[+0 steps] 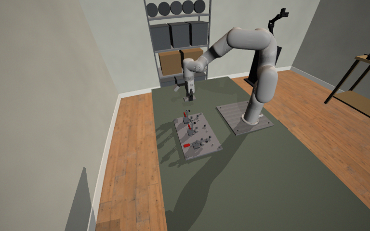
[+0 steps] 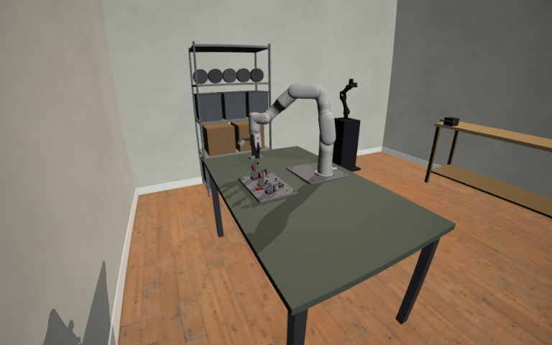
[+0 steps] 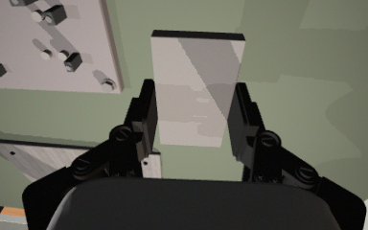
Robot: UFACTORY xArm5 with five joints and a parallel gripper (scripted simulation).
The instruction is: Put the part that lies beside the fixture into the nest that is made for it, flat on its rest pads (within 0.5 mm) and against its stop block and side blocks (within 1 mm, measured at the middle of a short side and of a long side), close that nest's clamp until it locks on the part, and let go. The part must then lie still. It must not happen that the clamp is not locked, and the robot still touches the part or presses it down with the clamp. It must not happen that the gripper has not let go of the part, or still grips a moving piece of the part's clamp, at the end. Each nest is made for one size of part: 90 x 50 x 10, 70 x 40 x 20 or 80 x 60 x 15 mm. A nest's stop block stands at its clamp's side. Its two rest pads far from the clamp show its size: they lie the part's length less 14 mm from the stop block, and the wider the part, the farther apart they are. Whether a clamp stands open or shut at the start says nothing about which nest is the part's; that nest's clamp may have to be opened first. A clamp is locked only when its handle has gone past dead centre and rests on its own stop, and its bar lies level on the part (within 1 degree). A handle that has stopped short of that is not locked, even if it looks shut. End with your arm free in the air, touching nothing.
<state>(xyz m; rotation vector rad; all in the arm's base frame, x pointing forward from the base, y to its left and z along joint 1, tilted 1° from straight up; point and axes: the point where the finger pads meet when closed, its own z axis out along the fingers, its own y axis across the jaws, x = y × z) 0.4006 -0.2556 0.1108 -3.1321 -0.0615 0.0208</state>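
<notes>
Now: the grey fixture plate 40 mm ahead of my hand, 270 mm to the left of it and 110 mm below it. The rest, counted from my hand: part: 20 mm below.
</notes>
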